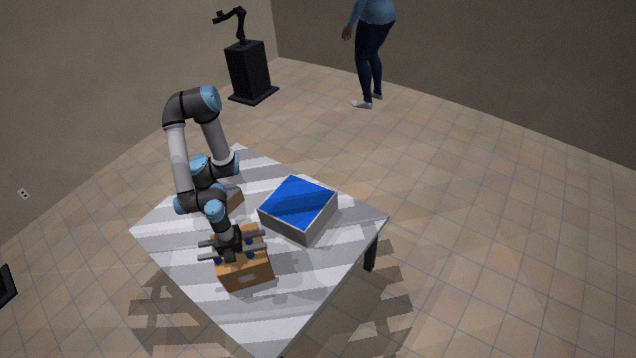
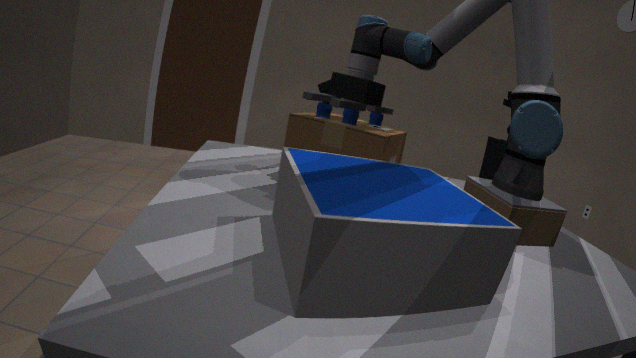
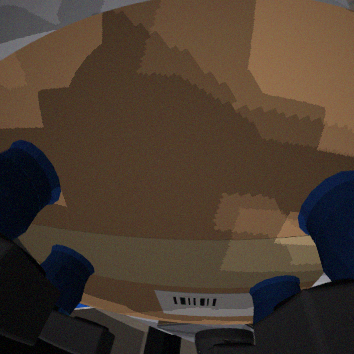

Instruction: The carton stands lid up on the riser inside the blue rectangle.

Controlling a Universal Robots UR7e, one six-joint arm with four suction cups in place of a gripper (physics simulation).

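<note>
The brown carton (image 1: 246,271) (image 2: 351,140) (image 3: 175,140) is at the near left of the table, left of the riser. Its top face is up under my suction cups, and a grey barcode label (image 1: 246,279) (image 3: 204,301) is on its front side. My gripper (image 1: 232,251) (image 2: 348,116) (image 3: 175,246) sits with its blue cups pressed on the carton's top and holds it. I cannot tell whether the carton's bottom touches the table. The grey riser (image 1: 318,224) (image 2: 391,267) carries the blue rectangle (image 1: 295,200) (image 2: 382,191), which is bare.
The grey table (image 1: 266,320) (image 2: 177,267) holds the arm's brown base block (image 1: 235,197) (image 2: 529,220) behind the riser. A person (image 1: 369,48) walks on the tiled floor at the back. A black pedestal (image 1: 248,69) with another arm stands by the far wall.
</note>
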